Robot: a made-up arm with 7 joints.
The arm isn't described. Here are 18 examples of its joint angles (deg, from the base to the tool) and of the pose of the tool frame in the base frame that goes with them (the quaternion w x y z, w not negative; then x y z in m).
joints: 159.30 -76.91 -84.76 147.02 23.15 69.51 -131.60
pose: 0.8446 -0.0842 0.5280 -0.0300 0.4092 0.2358 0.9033
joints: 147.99 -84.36 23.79 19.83 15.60 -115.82 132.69
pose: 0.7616 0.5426 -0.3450 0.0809 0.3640 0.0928 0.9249
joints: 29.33 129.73 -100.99 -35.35 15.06 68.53 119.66
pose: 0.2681 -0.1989 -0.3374 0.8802 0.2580 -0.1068 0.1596
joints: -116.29 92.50 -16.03 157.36 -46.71 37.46 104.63
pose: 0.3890 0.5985 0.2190 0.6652 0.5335 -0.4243 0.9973
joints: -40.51 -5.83 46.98 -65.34 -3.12 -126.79 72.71
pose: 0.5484 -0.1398 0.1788 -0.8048 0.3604 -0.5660 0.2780
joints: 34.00 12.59 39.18 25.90 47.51 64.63 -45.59
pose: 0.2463 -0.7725 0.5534 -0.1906 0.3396 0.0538 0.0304
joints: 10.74 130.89 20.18 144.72 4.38 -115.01 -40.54
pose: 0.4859 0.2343 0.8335 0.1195 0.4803 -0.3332 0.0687
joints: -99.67 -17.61 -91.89 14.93 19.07 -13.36 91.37
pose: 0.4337 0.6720 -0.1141 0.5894 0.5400 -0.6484 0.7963
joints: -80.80 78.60 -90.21 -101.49 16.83 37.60 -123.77
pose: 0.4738 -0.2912 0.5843 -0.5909 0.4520 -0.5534 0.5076
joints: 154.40 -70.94 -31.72 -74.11 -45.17 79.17 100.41
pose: 0.6545 0.7387 -0.1525 -0.0525 0.5096 0.0153 0.8439
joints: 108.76 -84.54 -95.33 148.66 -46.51 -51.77 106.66
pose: 0.4165 0.8210 0.2050 -0.3323 0.2983 0.1602 0.3644
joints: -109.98 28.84 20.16 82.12 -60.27 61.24 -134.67
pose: 0.4092 -0.2053 -0.7152 -0.5281 0.4768 -0.4698 0.9601
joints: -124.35 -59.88 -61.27 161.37 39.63 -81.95 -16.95
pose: 0.0510 -0.6575 0.4908 0.5694 0.4175 -0.4133 0.9327
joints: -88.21 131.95 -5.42 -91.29 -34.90 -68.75 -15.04
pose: 0.5919 0.4205 0.3268 -0.6049 0.3268 -0.5932 0.8328
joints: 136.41 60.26 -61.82 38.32 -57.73 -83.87 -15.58
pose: 0.2245 -0.5547 0.4933 0.6313 0.5167 0.2501 0.8831
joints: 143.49 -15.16 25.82 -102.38 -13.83 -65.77 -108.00
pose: 0.5853 -0.4023 -0.3709 0.5983 0.2967 0.0694 0.8715
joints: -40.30 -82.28 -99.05 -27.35 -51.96 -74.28 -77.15
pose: 0.0251 0.4322 0.5388 0.7227 0.5594 -0.7334 0.2889
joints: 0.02 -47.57 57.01 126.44 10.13 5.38 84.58
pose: 0.3598 -0.4581 -0.5116 0.6316 0.2811 -0.2940 0.0131
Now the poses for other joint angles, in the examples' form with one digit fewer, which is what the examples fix.
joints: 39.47 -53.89 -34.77 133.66 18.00 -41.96 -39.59
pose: 0.368 -0.538 -0.747 0.130 0.385 -0.078 0.121
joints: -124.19 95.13 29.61 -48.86 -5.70 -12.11 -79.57
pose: 0.911 0.176 0.054 -0.369 0.311 -0.398 0.997
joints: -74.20 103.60 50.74 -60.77 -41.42 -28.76 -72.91
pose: 0.747 0.627 0.151 -0.163 0.240 -0.692 0.672
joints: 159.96 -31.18 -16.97 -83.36 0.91 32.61 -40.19
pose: 0.931 -0.228 -0.282 -0.034 0.369 0.028 0.879
